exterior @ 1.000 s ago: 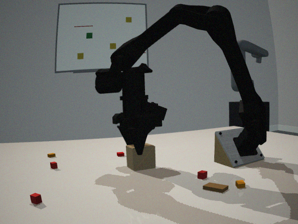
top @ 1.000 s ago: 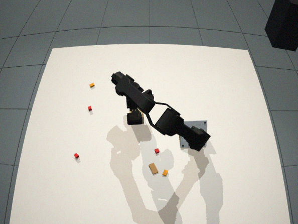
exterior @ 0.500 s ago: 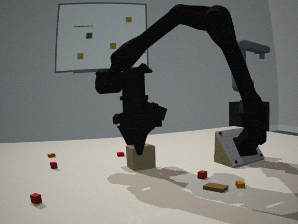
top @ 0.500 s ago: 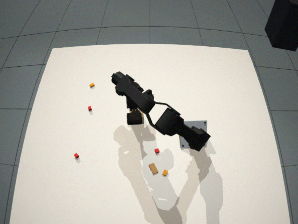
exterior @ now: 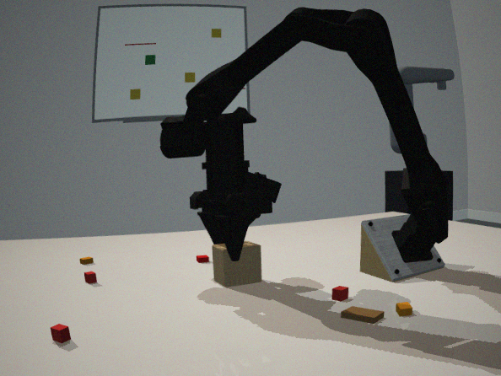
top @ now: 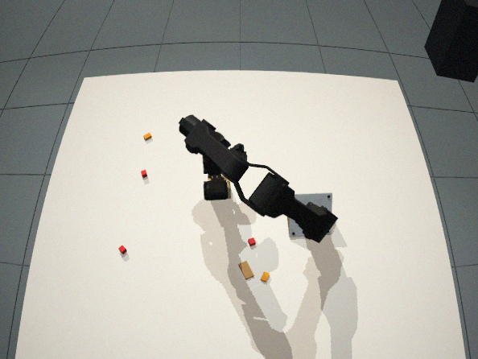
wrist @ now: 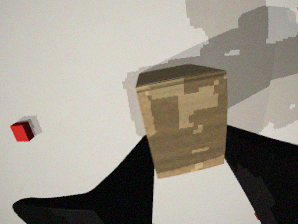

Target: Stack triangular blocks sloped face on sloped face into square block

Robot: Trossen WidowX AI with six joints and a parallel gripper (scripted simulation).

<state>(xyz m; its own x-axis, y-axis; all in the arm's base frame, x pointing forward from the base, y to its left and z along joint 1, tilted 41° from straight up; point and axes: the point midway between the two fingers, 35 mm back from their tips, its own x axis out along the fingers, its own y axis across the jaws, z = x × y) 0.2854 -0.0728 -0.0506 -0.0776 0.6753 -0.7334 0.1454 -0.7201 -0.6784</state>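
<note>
Now: the tan triangular block right at my gripper tip. Round my gripper tip: flat brown brick (240 mm to the left, 100 mm behind, 40 mm below).
</note>
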